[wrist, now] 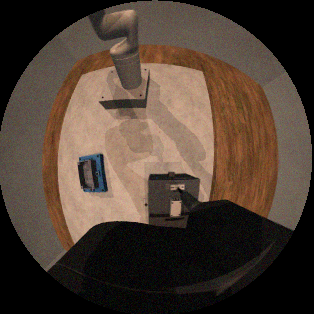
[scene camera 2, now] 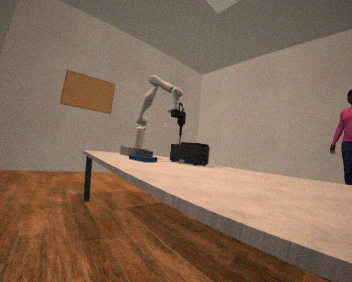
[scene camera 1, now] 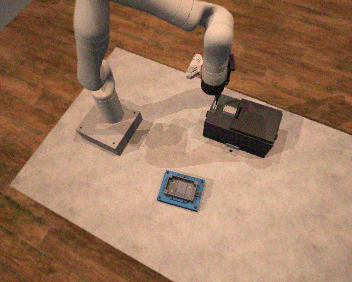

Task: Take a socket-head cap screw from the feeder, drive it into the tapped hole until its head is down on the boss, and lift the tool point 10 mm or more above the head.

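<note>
The screwdriver [scene camera 1: 215, 107] [scene camera 2: 180, 142] [wrist: 179, 189] points down, its tip at the pick-up slot on top of the black feeder [scene camera 1: 258, 119] [scene camera 2: 192, 152] [wrist: 159, 192]. Whether the tip touches the slot, or a screw is on it, is too small and blurred to tell. In the wrist view the black tool body covers the lower part. A grey open housing [scene camera 1: 182, 189] [wrist: 87, 173] sits on a blue fixture plate [scene camera 1: 170, 201] [scene camera 2: 142, 158] [wrist: 101, 172], well away from the tool. The tapped hole and its boss cannot be made out.
The arm's grey base block [scene camera 1: 107, 131] [scene camera 2: 136, 151] [wrist: 125, 103] stands on the pale table [scene camera 1: 250, 215] [scene camera 2: 225, 192] [wrist: 75, 125]. A small bracket [scene camera 1: 231, 148] sticks out at the feeder's foot. A person in pink [scene camera 2: 346, 127] stands at the right in scene camera 2.
</note>
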